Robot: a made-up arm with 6 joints. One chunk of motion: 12 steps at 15 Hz.
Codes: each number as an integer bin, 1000 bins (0 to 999) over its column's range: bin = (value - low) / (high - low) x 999, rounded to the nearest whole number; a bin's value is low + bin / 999 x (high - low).
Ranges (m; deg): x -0.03..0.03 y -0.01..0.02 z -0.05..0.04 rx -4..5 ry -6..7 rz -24..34
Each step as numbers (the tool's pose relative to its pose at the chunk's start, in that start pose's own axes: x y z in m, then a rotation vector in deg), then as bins.
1 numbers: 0.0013 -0.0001 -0.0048 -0.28 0.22 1.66
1 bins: 521 330 502 413 478 442
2 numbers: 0.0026 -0.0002 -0.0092 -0.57 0.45 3.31
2 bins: 543 326 453 381 496 470
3 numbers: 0.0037 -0.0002 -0.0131 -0.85 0.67 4.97
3 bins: 561 326 410 350 513 499
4 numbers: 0.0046 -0.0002 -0.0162 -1.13 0.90 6.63
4 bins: 576 326 375 319 530 528
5 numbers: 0.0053 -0.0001 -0.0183 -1.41 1.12 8.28
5 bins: 588 330 352 287 547 556
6 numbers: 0.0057 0.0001 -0.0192 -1.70 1.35 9.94
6 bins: 594 336 342 255 565 585
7 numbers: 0.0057 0.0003 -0.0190 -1.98 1.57 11.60
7 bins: 594 343 344 224 582 613
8 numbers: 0.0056 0.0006 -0.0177 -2.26 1.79 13.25
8 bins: 593 353 359 193 599 642
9 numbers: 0.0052 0.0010 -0.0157 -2.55 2.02 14.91
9 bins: 586 366 381 161 616 670
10 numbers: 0.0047 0.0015 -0.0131 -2.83 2.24 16.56
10 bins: 578 383 410 130 633 699
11 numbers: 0.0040 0.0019 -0.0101 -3.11 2.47 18.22
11 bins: 566 396 443 99 651 727
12 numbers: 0.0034 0.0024 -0.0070 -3.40 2.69 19.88
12 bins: 556 413 477 67 668 756
